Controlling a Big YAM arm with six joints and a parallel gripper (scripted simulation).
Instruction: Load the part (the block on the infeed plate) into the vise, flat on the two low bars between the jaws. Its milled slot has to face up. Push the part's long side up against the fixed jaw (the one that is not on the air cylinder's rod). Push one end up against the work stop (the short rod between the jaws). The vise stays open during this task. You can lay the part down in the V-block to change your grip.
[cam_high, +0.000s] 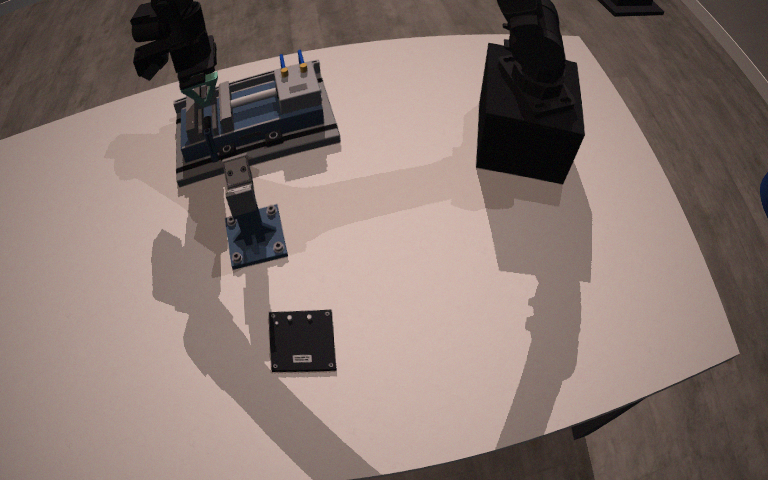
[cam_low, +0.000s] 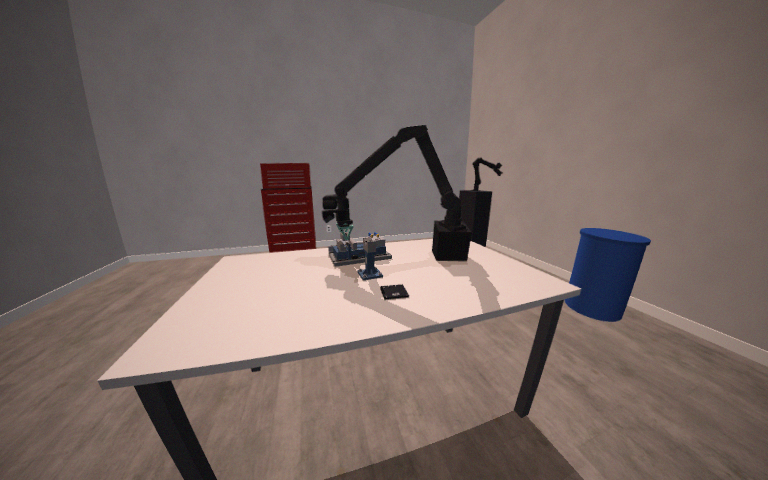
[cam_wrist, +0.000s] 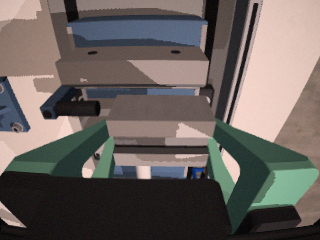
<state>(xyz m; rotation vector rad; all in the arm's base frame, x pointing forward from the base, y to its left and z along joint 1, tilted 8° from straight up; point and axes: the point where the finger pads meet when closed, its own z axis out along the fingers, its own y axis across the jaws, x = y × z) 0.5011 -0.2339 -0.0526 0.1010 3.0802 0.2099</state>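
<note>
The fixed jaw is 3 cm ahead of my hand, 2 cm to the left of it and 4 cm below it. From my hand the other things lie so: moving jaw (3 cm behind, 2 cm to the left, 4 cm below); then dark short rod (1 cm ahead, 7 cm to the left, 2 cm below); then part (1 cm above).
</note>
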